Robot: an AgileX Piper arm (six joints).
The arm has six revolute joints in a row. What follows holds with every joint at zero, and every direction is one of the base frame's. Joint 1 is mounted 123 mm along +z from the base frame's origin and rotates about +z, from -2.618 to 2.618 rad. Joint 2 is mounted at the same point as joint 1 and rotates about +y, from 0 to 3.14 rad. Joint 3 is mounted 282.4 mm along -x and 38.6 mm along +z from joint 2 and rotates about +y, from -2.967 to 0 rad. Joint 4 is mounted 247.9 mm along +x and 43.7 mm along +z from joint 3 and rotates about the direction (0.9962, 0, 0.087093), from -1.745 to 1.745 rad. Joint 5 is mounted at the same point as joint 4 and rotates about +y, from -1.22 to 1.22 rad. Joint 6 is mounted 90.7 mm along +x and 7.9 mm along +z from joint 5 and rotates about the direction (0.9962, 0, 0.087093), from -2.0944 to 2.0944 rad. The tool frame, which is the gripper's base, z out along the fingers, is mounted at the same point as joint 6; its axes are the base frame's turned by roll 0, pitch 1.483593 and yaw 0 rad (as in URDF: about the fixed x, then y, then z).
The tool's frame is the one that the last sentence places.
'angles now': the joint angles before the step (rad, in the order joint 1, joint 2, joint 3, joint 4, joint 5, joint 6). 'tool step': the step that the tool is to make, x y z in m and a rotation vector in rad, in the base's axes. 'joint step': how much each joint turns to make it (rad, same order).
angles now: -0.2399 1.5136 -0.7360 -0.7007 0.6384 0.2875
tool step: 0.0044 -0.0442 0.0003 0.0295 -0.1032 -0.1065
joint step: -0.1753 0.0510 -0.0543 0.0303 -0.1238 -0.0318
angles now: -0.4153 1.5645 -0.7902 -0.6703 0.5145 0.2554
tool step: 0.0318 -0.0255 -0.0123 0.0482 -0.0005 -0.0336
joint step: -0.0443 0.1543 -0.1477 0.0936 -0.0103 -0.0763
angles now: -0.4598 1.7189 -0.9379 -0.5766 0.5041 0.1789
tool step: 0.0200 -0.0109 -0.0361 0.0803 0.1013 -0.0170
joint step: -0.0080 0.1665 -0.0953 0.0904 0.0421 -0.0746
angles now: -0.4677 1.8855 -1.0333 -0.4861 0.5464 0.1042
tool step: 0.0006 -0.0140 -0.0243 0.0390 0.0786 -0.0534
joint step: -0.0326 0.0947 -0.0455 0.0187 0.0417 -0.0063
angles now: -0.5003 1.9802 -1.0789 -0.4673 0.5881 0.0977
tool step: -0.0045 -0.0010 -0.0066 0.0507 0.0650 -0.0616
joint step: -0.0096 0.0254 -0.0187 0.0579 0.0788 -0.0137
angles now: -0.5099 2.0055 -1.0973 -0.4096 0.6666 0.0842
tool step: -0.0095 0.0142 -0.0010 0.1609 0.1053 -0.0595
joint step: 0.0000 0.0001 -0.0062 0.1889 0.1605 -0.1144
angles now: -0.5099 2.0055 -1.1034 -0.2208 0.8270 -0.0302
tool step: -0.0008 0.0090 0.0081 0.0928 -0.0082 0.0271
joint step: 0.0000 -0.0256 -0.0001 0.1178 0.0502 -0.1185
